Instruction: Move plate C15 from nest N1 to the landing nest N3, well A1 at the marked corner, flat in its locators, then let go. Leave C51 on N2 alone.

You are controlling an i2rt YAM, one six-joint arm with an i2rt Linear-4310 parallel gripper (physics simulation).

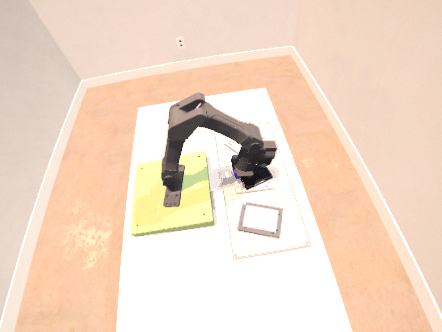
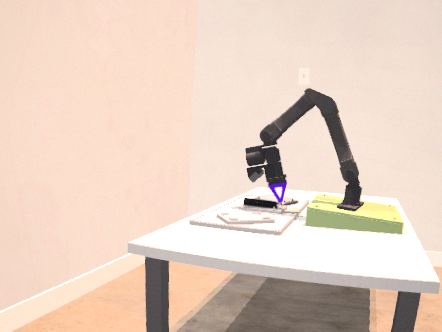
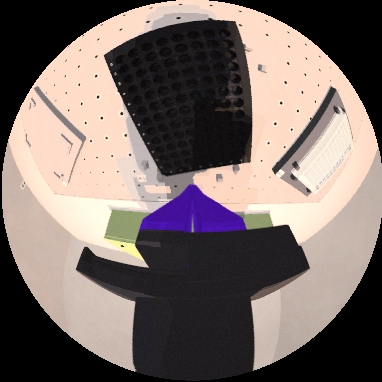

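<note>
The black well plate C15 (image 1: 256, 177) (image 2: 260, 203) (image 3: 180, 95) lies turned askew over the middle nest N3 (image 1: 250, 191), out of line with its small grey locator blocks, some of which show beside its edges. Whether it is fully flat is hard to tell. My gripper (image 1: 235, 173) (image 2: 281, 201) (image 3: 191, 189) is shut and empty, its purple fingertips together low beside the plate's edge on the arm-base side; contact is unclear. The pale plate C51 (image 1: 261, 218) (image 3: 325, 150) sits in the grey nest N2 (image 1: 242, 217) (image 3: 310, 131). The marked corner's label is not readable.
The empty nest N1 (image 1: 230, 145) (image 3: 60, 115) lies on the other side of N3 from N2. The nests stand on a perforated board (image 3: 272, 90) on the white table (image 1: 175, 280) (image 2: 225, 255). The arm stands on a yellow-green block (image 1: 172, 220) (image 2: 350, 222).
</note>
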